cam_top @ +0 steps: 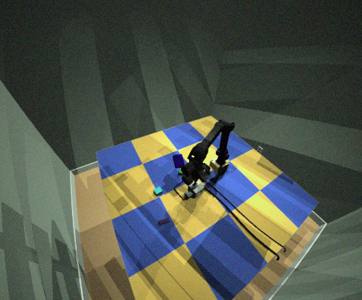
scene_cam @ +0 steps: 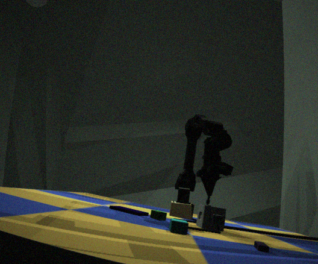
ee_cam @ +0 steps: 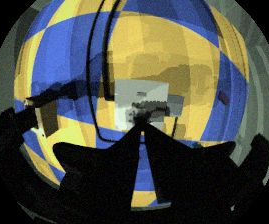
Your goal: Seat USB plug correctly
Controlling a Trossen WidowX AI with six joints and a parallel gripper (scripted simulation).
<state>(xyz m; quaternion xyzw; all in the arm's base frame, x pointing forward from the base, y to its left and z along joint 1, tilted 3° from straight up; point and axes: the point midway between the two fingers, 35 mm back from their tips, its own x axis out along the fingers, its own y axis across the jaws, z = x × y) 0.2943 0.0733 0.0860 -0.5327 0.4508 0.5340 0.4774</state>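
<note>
My gripper tip is now 2 cm above the small dark USB plug. The rest, counted from my gripper tip: teal block (22 cm ahead, 11 cm to the right, 10 cm below); then dark purple slab (4 cm behind, 28 cm to the right, 10 cm below); then green block (17 cm to the right, 10 cm below).
</note>
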